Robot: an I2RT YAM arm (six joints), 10 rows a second.
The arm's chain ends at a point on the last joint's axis. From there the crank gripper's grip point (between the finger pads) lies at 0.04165 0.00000 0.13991 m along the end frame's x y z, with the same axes.
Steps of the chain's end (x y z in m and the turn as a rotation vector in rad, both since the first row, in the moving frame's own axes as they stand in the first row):
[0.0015 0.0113 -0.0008 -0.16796 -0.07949 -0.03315]
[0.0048 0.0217 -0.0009 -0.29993 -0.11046 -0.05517]
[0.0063 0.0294 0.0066 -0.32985 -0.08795 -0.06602]
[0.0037 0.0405 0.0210 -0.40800 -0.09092 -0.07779]
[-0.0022 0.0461 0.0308 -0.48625 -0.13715 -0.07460]
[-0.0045 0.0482 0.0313 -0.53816 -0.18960 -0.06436]
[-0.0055 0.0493 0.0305 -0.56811 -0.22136 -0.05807]
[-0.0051 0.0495 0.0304 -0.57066 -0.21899 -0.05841]
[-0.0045 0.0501 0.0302 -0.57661 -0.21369 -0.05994]
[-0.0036 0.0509 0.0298 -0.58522 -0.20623 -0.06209]
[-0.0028 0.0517 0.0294 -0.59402 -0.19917 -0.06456]
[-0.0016 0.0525 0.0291 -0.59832 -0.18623 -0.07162]
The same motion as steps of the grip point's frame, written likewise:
[-0.0093 0.0337 0.0002 -0.16796 -0.07949 -0.03315]
[-0.0096 0.0618 -0.0031 -0.29993 -0.11046 -0.05517]
[-0.0045 0.0729 0.0026 -0.32985 -0.08795 -0.06602]
[-0.0067 0.0940 0.0133 -0.40800 -0.09092 -0.07779]
[-0.0186 0.1103 0.0195 -0.48625 -0.13715 -0.07460]
[-0.0280 0.1198 0.0173 -0.53816 -0.18960 -0.06436]
[-0.0334 0.1250 0.0146 -0.56811 -0.22136 -0.05807]
[-0.0326 0.1255 0.0143 -0.57066 -0.21899 -0.05841]
[-0.0312 0.1268 0.0136 -0.57661 -0.21369 -0.05994]
[-0.0291 0.1285 0.0125 -0.58522 -0.20623 -0.06209]
[-0.0271 0.1302 0.0114 -0.59402 -0.19917 -0.06456]
[-0.0239 0.1311 0.0106 -0.59832 -0.18623 -0.07162]

